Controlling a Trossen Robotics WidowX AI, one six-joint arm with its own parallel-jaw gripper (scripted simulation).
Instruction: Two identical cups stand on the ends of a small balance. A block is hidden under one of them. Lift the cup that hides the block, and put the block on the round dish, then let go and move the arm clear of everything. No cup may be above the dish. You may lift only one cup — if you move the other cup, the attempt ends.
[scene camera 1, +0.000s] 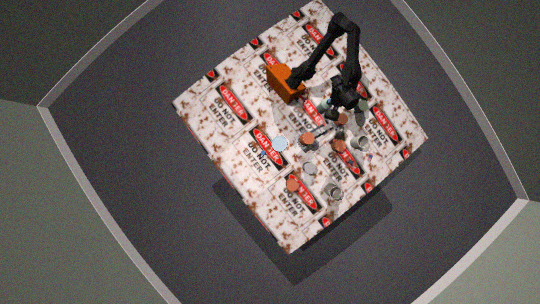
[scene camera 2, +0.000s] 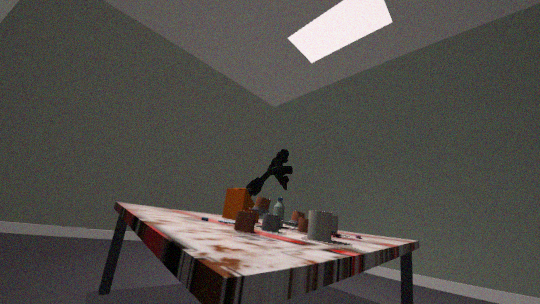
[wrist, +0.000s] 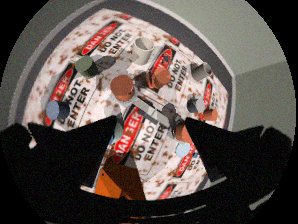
My gripper (wrist: 152, 119) is open, holding nothing. I also see a balance (wrist: 171, 124).
